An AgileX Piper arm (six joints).
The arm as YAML. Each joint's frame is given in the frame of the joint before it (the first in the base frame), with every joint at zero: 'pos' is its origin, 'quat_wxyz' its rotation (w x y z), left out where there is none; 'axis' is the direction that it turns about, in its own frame. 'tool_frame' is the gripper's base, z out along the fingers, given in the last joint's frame.
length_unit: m
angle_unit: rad
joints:
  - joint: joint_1
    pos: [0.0, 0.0, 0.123]
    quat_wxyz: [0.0, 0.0, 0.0, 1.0]
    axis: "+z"
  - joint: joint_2
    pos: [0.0, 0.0, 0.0]
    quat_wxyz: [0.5, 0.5, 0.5, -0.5]
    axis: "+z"
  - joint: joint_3
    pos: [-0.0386, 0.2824, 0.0]
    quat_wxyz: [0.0, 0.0, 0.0, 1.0]
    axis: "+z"
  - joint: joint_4
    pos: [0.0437, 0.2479, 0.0]
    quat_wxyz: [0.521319, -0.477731, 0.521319, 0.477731]
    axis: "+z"
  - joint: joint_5
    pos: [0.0, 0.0, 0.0]
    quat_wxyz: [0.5, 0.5, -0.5, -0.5]
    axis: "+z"
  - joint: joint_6
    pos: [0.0, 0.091, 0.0]
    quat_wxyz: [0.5, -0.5, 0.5, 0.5]
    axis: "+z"
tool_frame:
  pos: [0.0, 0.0, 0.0]
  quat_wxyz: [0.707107, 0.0, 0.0, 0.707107]
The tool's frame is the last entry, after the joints.
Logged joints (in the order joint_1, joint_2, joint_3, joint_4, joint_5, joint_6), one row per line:
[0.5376, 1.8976, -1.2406, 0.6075, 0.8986, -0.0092]
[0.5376, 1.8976, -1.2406, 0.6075, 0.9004, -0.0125]
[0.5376, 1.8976, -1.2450, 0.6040, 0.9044, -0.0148]
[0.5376, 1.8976, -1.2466, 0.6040, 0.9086, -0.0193]
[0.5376, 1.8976, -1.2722, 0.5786, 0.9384, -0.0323]
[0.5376, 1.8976, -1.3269, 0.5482, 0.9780, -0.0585]
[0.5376, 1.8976, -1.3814, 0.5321, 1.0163, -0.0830]
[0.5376, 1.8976, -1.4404, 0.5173, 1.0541, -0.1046]
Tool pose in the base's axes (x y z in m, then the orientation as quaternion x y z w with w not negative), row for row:
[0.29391, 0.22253, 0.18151, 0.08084, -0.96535, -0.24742, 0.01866]
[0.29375, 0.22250, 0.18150, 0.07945, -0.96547, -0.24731, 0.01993]
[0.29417, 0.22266, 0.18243, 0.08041, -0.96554, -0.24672, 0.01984]
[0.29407, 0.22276, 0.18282, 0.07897, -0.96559, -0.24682, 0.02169]
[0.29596, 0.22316, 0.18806, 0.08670, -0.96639, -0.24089, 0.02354]
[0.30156, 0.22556, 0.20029, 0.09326, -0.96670, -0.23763, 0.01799]
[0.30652, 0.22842, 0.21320, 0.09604, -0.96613, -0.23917, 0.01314]
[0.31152, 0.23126, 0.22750, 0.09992, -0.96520, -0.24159, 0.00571]
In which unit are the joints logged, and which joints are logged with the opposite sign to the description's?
The joints are logged in radians. Opposite sign: joint_6.
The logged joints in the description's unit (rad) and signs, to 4 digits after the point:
[0.5376, 1.8976, -1.2406, 0.6075, 0.8986, 0.0092]
[0.5376, 1.8976, -1.2406, 0.6075, 0.9004, 0.0125]
[0.5376, 1.8976, -1.2450, 0.6040, 0.9044, 0.0148]
[0.5376, 1.8976, -1.2466, 0.6040, 0.9086, 0.0193]
[0.5376, 1.8976, -1.2722, 0.5786, 0.9384, 0.0323]
[0.5376, 1.8976, -1.3269, 0.5482, 0.9780, 0.0585]
[0.5376, 1.8976, -1.3814, 0.5321, 1.0163, 0.0830]
[0.5376, 1.8976, -1.4404, 0.5173, 1.0541, 0.1046]

